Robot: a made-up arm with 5 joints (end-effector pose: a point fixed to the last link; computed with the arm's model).
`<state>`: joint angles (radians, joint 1 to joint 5).
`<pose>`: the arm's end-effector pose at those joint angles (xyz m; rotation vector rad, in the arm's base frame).
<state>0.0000 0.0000 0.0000 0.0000 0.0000</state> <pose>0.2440 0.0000 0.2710 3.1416 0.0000 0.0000</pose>
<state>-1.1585 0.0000 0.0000 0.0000 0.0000</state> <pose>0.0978 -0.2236 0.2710 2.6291 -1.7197 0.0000</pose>
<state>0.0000 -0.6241 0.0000 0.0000 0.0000</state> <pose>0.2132 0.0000 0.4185 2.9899 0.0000 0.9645</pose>
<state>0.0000 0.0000 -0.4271 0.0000 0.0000</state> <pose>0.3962 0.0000 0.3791 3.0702 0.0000 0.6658</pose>
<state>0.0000 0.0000 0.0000 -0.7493 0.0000</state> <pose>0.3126 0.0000 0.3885 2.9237 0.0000 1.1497</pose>
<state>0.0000 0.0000 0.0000 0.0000 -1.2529</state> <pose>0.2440 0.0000 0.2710 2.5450 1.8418 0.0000</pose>
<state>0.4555 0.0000 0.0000 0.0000 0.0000</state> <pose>0.2191 0.1073 0.2710 3.0605 0.7093 0.0000</pose>
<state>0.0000 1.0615 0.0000 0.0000 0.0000</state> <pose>0.0963 0.0000 0.0713 2.7094 0.0000 -1.5902</pose>
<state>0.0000 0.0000 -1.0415 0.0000 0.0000</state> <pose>0.5079 0.0000 0.6208 2.7252 0.0000 1.5630</pose>
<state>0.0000 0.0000 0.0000 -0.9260 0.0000</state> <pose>0.3148 0.0000 0.4212 2.8108 0.0000 1.4032</pose>
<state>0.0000 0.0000 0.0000 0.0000 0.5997</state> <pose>0.2440 0.0000 0.2710 3.0014 -0.9280 0.0000</pose>
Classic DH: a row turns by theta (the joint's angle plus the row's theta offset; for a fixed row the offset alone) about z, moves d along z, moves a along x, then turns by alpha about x. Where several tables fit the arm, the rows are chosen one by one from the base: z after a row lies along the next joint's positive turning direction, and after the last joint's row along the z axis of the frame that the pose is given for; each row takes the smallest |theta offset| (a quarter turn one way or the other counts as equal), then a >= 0, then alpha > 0; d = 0 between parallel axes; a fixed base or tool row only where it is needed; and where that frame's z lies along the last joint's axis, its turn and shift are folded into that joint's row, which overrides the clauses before.
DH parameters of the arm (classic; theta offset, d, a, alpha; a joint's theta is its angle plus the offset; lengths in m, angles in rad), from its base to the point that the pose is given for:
joint 1: 0 0.297 0 -1.5708
joint 2: -1.3856 0 0.3856 0
joint 3: -0.4055 0 -0.2654 0
joint 4: -1.3505 0 -0.115 1.5708
joint 5: 3.1416 0.146 0 0

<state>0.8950 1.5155 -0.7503 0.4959 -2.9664</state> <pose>0.0881 0.1098 -0.1339 0.6858 -1.8225 0.7248</pose>
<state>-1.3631 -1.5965 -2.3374 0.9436 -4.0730</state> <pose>-0.1438 0.6825 0.6605 0.0408 0.1859 -2.2892</pose>
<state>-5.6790 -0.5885 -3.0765 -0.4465 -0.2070</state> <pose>-0.4250 -0.2934 0.8347 1.2140 0.5213 -2.4581</pose>
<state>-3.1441 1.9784 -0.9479 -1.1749 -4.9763</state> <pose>-0.2624 0.0007 -0.2293 -1.8413 -2.3987 0.1327</pose>
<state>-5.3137 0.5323 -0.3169 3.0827 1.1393</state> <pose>0.0928 0.1352 0.4843 -0.1631 0.0139 -1.0306</pose>
